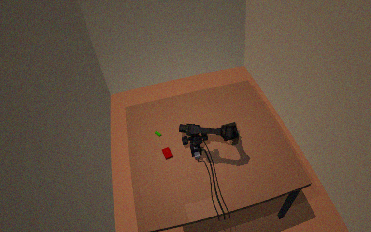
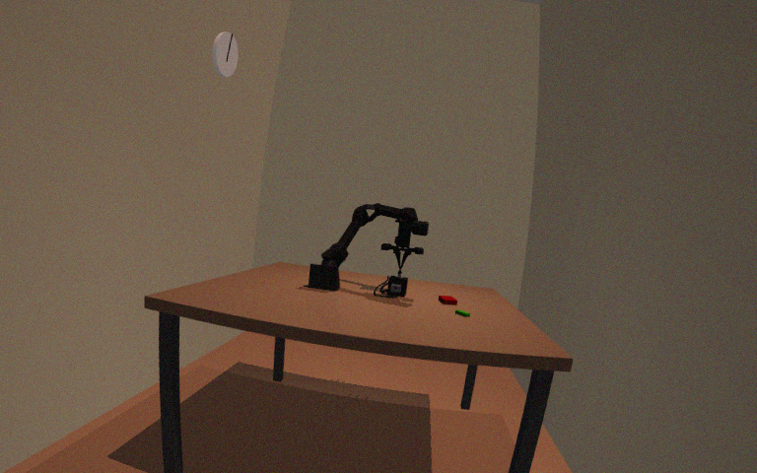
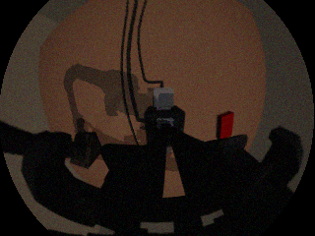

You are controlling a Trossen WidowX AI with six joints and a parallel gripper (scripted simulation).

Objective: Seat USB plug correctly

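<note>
Now: the USB plug 2 cm below my gripper tip. The rest, counted from my gripper tip: red block (23 cm ahead, 7 cm to the right, 11 cm below); USB socket (1 cm to the right, 5 cm below); green block (27 cm ahead, 30 cm to the right, 11 cm below).
</note>
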